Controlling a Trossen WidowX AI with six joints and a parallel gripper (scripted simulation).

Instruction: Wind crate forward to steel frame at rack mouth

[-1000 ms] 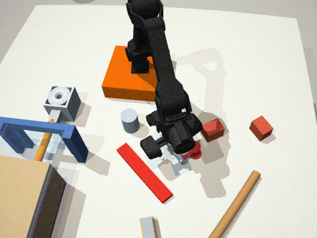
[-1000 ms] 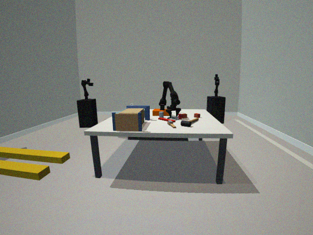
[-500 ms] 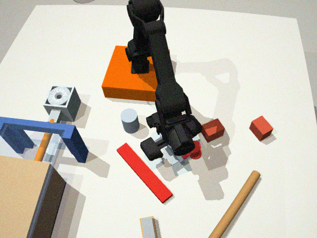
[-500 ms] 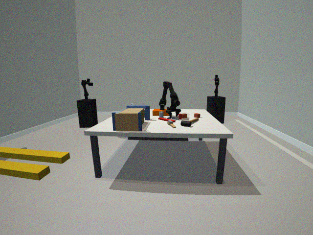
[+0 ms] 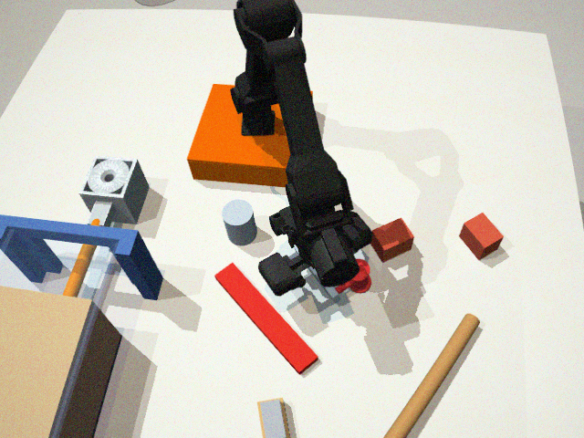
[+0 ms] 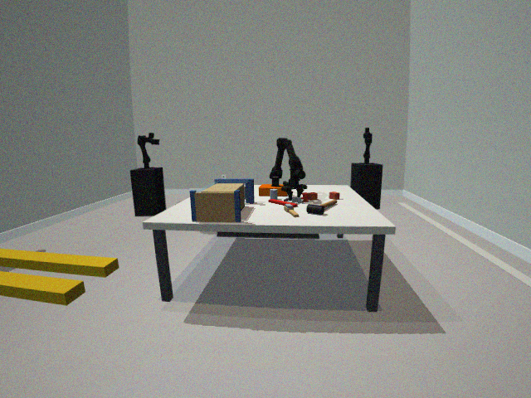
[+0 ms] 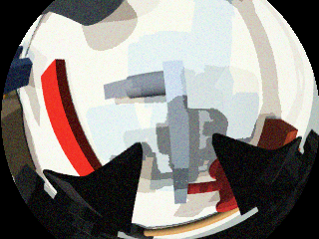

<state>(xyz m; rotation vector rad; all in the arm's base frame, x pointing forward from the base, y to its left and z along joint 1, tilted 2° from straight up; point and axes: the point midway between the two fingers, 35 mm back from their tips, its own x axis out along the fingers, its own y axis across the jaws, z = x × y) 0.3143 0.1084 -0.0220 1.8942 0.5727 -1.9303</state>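
The winch handle is 10 mm ahead of my gripper tip, 10 mm to the left of it and 10 mm above it. The rest, counted from my gripper tip: brush (300 mm ahead, 60 mm to the right, 10 mm above); red knob (20 mm ahead, 60 mm to the left, 20 mm above); flat red bar (70 mm ahead, 90 mm to the right).
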